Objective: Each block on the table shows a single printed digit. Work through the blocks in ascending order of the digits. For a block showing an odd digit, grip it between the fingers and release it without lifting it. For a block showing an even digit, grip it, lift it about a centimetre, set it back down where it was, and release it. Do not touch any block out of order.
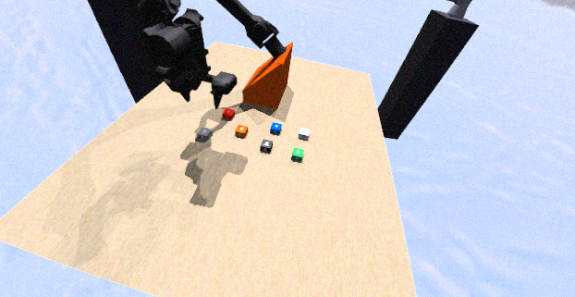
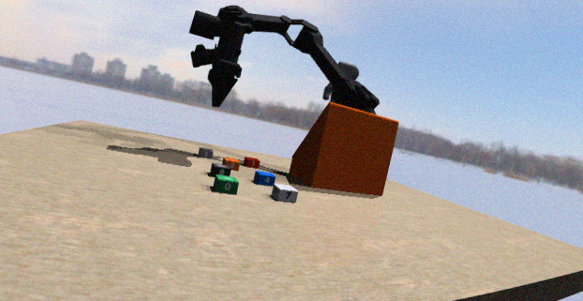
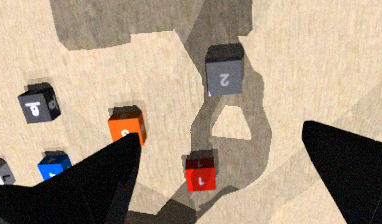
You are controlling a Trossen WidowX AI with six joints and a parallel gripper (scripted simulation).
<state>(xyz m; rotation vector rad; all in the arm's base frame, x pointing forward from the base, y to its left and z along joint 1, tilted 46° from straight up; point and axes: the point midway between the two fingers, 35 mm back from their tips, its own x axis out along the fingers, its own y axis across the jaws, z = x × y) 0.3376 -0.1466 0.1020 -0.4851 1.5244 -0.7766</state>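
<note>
My gripper tip is 30 mm short of the green block, 280 mm to the right of it and 120 mm above it. The rest, counted from my gripper tip: red block: 110 mm behind, 30 mm to the left, 120 mm below; orange block: 40 mm behind, 90 mm to the left, 120 mm below; grey block: 10 mm to the right, 120 mm below.
</note>
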